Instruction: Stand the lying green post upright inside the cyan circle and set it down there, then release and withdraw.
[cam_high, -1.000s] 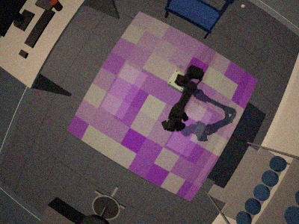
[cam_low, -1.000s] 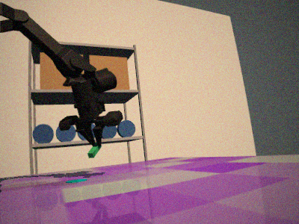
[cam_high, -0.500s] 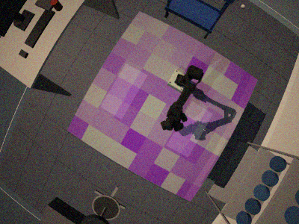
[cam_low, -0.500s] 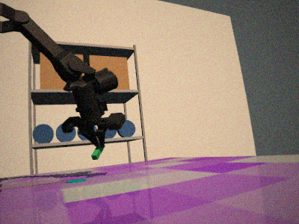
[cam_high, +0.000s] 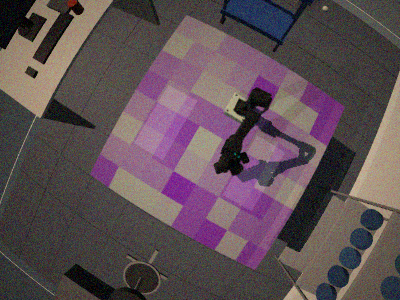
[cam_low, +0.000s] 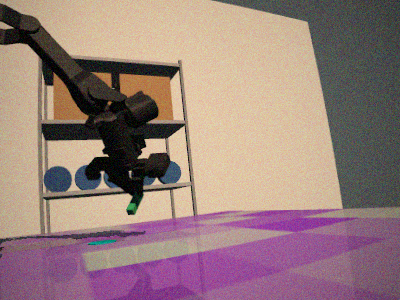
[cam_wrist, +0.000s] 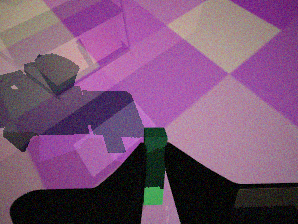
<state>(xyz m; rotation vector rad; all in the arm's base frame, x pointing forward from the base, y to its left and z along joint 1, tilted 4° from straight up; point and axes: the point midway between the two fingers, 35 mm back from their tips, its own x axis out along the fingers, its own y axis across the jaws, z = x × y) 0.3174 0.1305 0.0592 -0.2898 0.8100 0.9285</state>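
Now: gripper tip 9 cm past the cyan circle, 2 cm to the left of it and 9 cm above it. Round my gripper tip: green post 1 cm behind, 1 cm to the right, 1 cm below.
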